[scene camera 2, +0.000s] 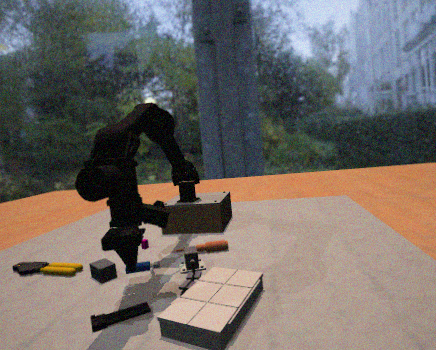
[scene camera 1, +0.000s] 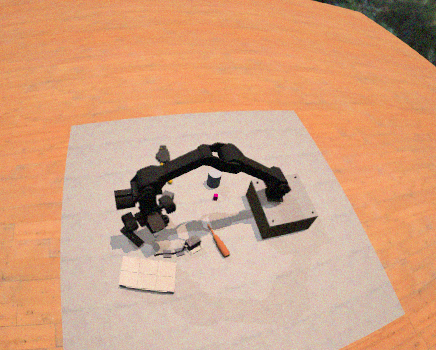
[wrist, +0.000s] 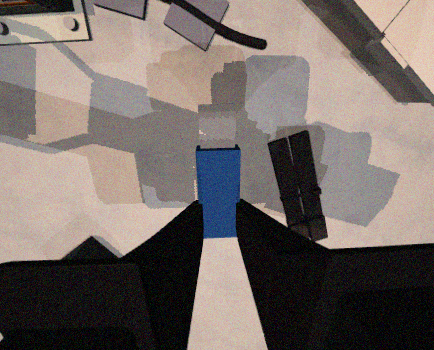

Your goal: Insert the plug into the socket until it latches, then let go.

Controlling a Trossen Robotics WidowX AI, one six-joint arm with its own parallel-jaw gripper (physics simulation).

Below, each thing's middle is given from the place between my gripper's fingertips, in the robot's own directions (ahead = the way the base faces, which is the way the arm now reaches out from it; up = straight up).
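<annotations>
There is a blue plug point(wrist: 218, 158) 1 cm behind my hand and 2 cm to the left of it; going by their middles, it is the nearest to my hand of the things named here. The black bar point(scene camera 2: 99, 322) is 7 cm ahead of my hand, 2 cm to the left and 5 cm below. Counting from my hand again, I find the white tiled block point(scene camera 2: 218, 302) 18 cm to the left, 1 cm ahead and 4 cm below, while the socket point(wrist: 29, 29) is 16 cm behind, 5 cm to the left and 4 cm below.
</annotations>
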